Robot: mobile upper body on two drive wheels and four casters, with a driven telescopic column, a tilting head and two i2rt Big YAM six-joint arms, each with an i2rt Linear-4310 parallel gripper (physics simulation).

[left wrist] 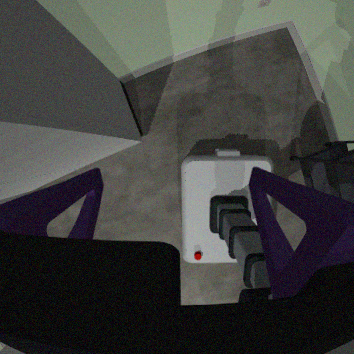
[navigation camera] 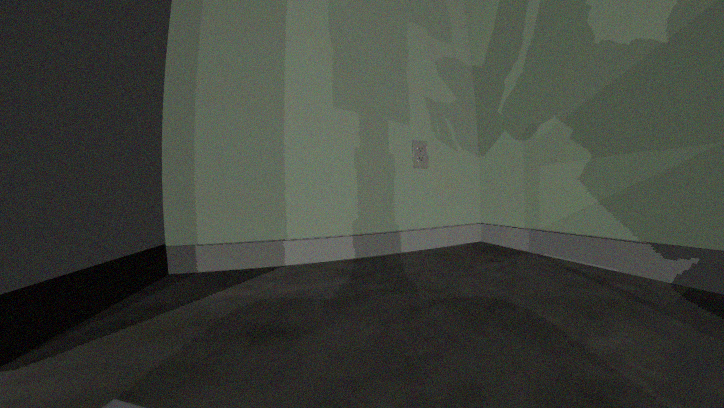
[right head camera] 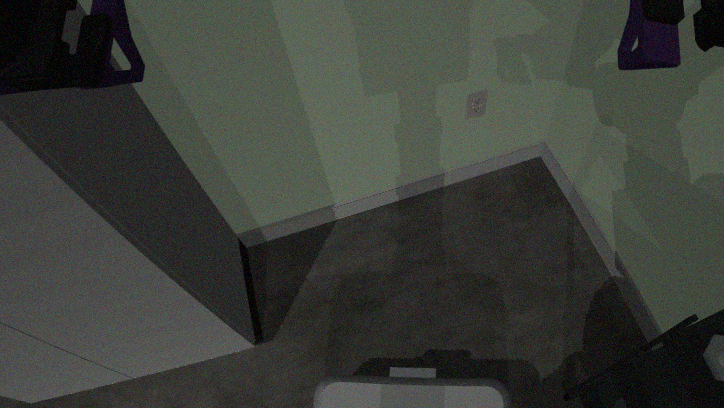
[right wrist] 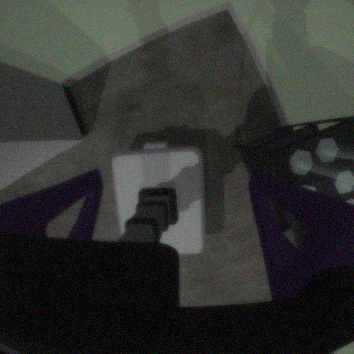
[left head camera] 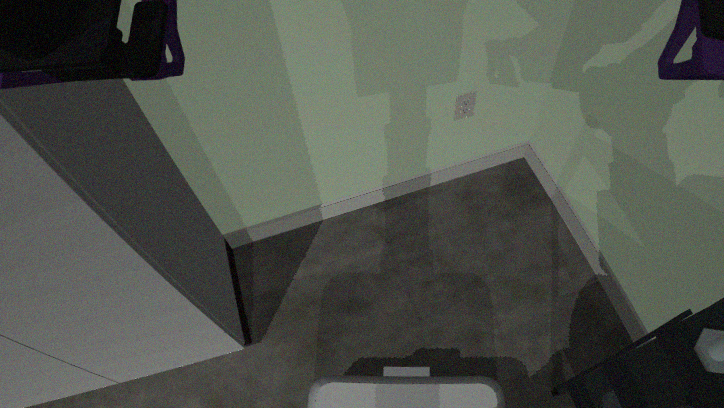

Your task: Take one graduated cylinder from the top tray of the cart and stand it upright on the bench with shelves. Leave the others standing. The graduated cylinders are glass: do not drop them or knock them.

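Frame: origin at the left arm's base, x right, y up, z back, level; centimetres.
Where they show: left gripper, fingertip midpoint: (left wrist: 175,175) (right head camera: 93,77) (left head camera: 126,69); right gripper, fingertip midpoint: (right head camera: 683,71) (right wrist: 175,176) (left head camera: 714,81).
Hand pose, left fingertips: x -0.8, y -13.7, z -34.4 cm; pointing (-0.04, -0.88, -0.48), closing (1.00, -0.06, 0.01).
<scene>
After its pixels a point has its place.
The dark cart (left head camera: 620,377) @(y -95.4, x 71.7, z -26.2 cm) (right head camera: 633,377) @(y -101.2, x 75.8, z -28.5 cm) (left wrist: 325,170) @(y -100.8, x 71.8, z -25.5 cm) (right wrist: 267,152) @(y -71.5, x 69.2, z -30.2 cm) is cut off at the right of the head and wrist views. In the right wrist view, several clear graduated cylinders with hexagonal bases stand on its top tray, one cylinder (right wrist: 301,162) @(y -69.7, x 80.7, z -26.6 cm) nearest its left end. Part of one cylinder (left head camera: 711,349) @(y -73.0, x 80.7, z -26.3 cm) (right head camera: 715,357) @(y -74.1, x 80.3, z -26.5 cm) shows at the right edge of both head views. My left gripper (left wrist: 175,175) @(y -13.7, x -0.8, z -34.4 cm) is open and empty. My right gripper (right wrist: 175,176) @(y -14.2, x 43.9, z -33.0 cm) is open and empty; its right finger overlaps the cart in the picture. The bench with shelves cannot be made out.
A large grey-white cabinet (left head camera: 91,253) @(y -57.2, x -34.7, z -38.9 cm) (right head camera: 91,263) @(y -60.4, x -37.8, z -37.8 cm) (left wrist: 50,155) @(y -62.5, x -44.4, z -35.3 cm) (right wrist: 30,155) @(y -100.2, x -46.2, z -34.7 cm) (navigation camera: 75,126) @(y -103.1, x -33.7, z -57.9 cm) stands at the left. Green walls meet in a corner ahead, with a pale baseboard (navigation camera: 440,240) @(y -137.9, x 50.4, z -116.5 cm) and an outlet (left head camera: 465,105) @(y -100.2, x 42.2, z -114.2 cm) (right head camera: 476,103) @(y -99.9, x 42.2, z -114.3 cm) (navigation camera: 420,154) @(y -101.2, x 42.3, z -114.5 cm). My white base (left wrist: 200,200) @(y -115.0, x 7.0, z -7.8 cm) (right wrist: 185,235) @(y -115.0, x 37.1, z 18.7 cm) is below.
</scene>
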